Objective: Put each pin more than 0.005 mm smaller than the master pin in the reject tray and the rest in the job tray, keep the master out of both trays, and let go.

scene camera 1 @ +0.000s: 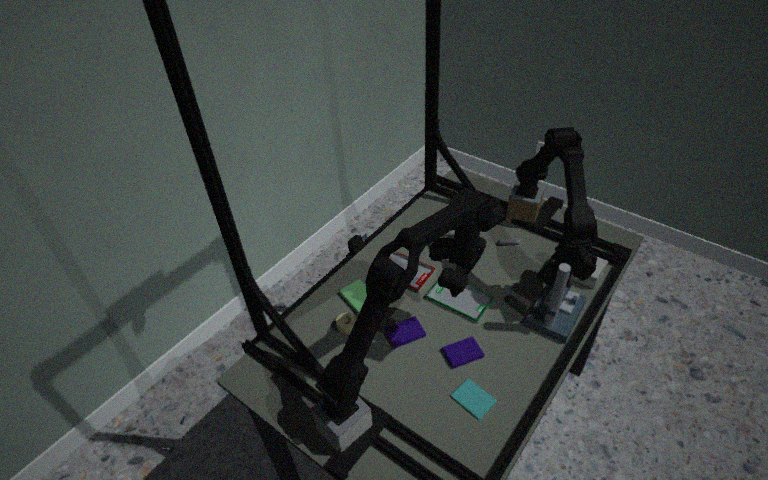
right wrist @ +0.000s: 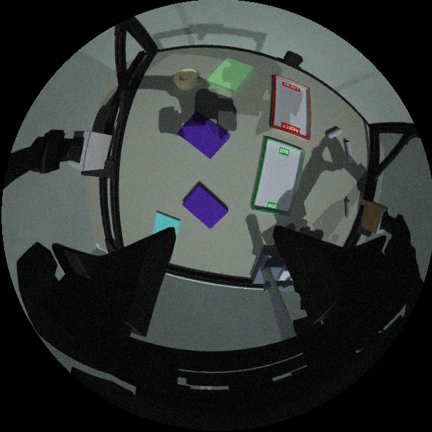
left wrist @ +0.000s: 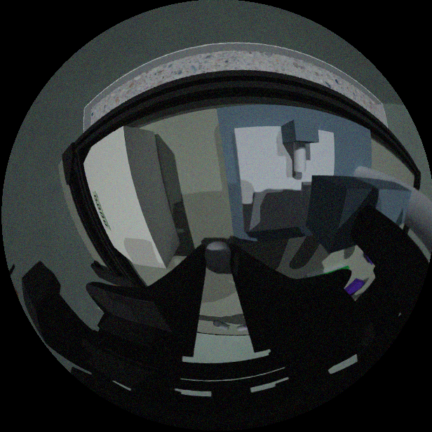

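Where they show: left arm's base, origin of the base link: (scene camera 1: 527, 191); right arm's base, origin of the base link: (scene camera 1: 340, 408).
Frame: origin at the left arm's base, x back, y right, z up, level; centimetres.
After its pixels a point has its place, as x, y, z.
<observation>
My left gripper (left wrist: 216, 248) is shut on a grey pin (left wrist: 218, 257), beside the blue gauge stand (left wrist: 352, 127) (scene camera 1: 552, 328) @(-47.8, -20.1, -8.1). A light spindle (left wrist: 299, 157) shows under the stand's blue block. My right gripper (right wrist: 225, 232) (scene camera 1: 454, 283) @(-59.1, 4.2, 10.4) is open and empty, high above the table. Three grey pins lie at the right in the right wrist view: one pin (right wrist: 333, 132), a second pin (right wrist: 348, 149) and a third pin (right wrist: 347, 207). The green-edged job tray (right wrist: 279, 175) (scene camera 1: 458, 300) @(-46.0, 7.9, -10.9) and red-edged reject tray (right wrist: 291, 107) (scene camera 1: 417, 271) show no pin. Which pin is the master, I cannot tell.
A white display box (left wrist: 112, 190) stands beside the gauge stand; its green digits are unreadable. Two purple blocks (right wrist: 205, 135) (right wrist: 205, 206), a cyan piece (right wrist: 166, 223), a green piece (right wrist: 230, 75) and a tan round object (right wrist: 186, 79) are on the table. A grey column (scene camera 1: 561, 283) @(-47.3, -19.1, 9.5) rises from the stand.
</observation>
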